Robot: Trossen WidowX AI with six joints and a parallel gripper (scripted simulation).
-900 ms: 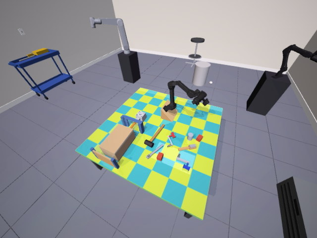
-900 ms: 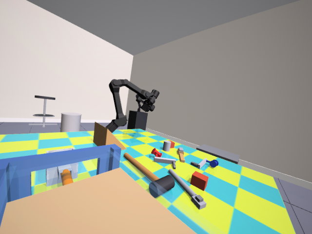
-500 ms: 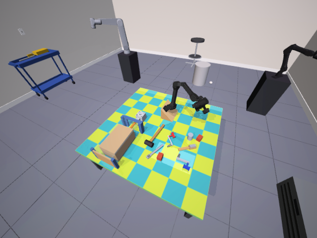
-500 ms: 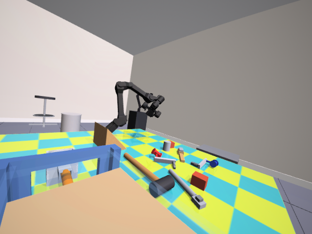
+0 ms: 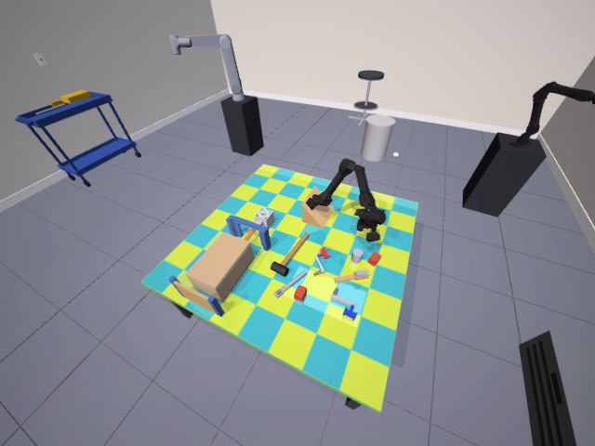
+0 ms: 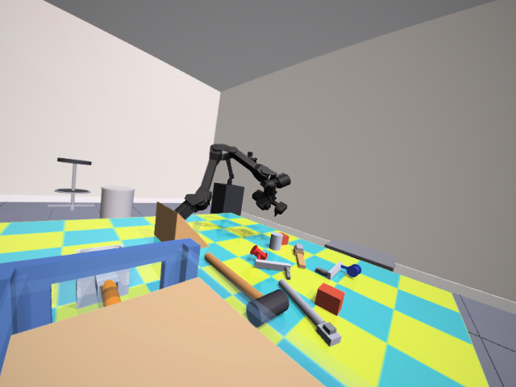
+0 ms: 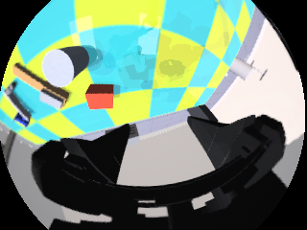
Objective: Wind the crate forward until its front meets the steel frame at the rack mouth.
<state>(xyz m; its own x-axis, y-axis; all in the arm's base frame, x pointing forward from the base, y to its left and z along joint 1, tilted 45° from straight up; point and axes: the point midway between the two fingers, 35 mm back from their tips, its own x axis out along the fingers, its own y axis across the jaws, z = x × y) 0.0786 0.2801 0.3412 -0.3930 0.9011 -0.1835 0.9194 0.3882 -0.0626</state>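
Now: gripper tip 250 mm to the left of the winch handle, 250 mm short of it and 120 mm above it. Also, from my gripper tip: brush 260 mm ahead, 120 mm below, 50 mm to the right; red grip 250 mm to the right, 200 mm ahead, 110 mm below; grey winch 710 mm to the right, 110 mm below, 110 mm ahead.
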